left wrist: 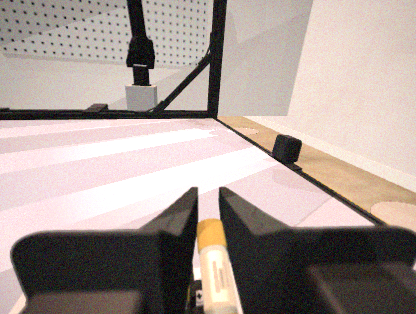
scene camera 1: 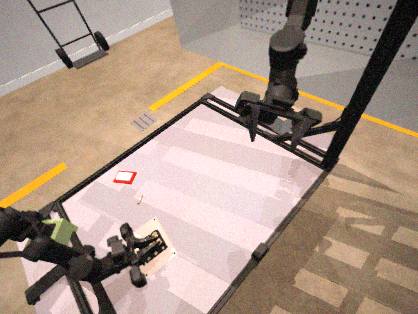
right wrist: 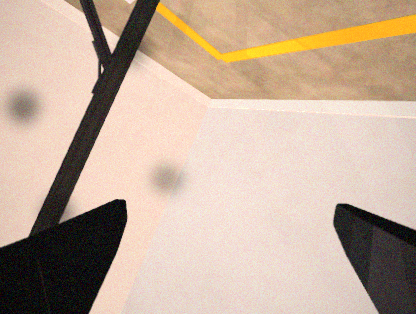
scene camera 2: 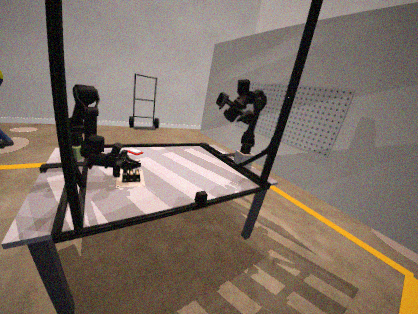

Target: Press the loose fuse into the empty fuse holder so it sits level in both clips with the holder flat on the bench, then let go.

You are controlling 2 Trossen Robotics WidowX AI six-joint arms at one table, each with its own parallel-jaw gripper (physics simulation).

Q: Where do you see a pegboard wall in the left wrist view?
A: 93,37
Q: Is the right gripper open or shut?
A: Open.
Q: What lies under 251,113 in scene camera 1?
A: The right gripper.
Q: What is the right gripper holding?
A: Nothing.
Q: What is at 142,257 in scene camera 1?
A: The left gripper.
